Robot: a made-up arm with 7 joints.
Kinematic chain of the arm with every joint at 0, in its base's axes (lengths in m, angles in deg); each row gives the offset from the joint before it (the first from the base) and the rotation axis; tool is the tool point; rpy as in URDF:
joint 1: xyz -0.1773 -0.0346 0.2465 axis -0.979 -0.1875 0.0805
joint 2: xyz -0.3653 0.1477 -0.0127 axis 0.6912 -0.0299 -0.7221
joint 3: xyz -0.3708 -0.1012 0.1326 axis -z
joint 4: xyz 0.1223 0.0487 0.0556 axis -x
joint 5: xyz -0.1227 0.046 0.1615 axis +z
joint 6: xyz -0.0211 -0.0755 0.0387 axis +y
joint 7: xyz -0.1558 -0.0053 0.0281 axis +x
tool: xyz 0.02 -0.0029 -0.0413 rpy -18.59 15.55 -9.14
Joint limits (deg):
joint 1: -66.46..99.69
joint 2: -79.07..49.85
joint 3: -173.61..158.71
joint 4: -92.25..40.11
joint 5: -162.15..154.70
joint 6: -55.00..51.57
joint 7: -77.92..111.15
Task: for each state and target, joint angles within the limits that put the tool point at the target. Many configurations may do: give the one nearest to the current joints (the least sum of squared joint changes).
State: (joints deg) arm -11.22 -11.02 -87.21 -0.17 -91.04 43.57 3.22
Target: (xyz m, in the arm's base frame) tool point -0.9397 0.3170 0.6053
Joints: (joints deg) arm 37.66 -42.83 -92.36 -30.68 -94.20 51.57 4.84
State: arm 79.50 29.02 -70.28 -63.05 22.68 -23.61 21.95
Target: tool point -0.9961 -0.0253 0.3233
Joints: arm 66.76 14.77 -60.10 -46.10 2.71 -12.67 26.97
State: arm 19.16 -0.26 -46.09 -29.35 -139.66 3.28 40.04
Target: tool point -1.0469 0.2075 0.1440
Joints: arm 57.40 -20.01 -44.45 -9.60 -147.50 -31.77 37.82
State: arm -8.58 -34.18 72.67 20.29 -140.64 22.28 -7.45
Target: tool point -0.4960 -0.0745 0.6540
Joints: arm -26.30 -33.21 88.06 23.43 -146.40 24.54 -7.85
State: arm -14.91 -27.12 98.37 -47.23 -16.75 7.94 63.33
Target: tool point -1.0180 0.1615 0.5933
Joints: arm 2.07 -21.07 96.81 -50.69 -17.13 15.90 65.26
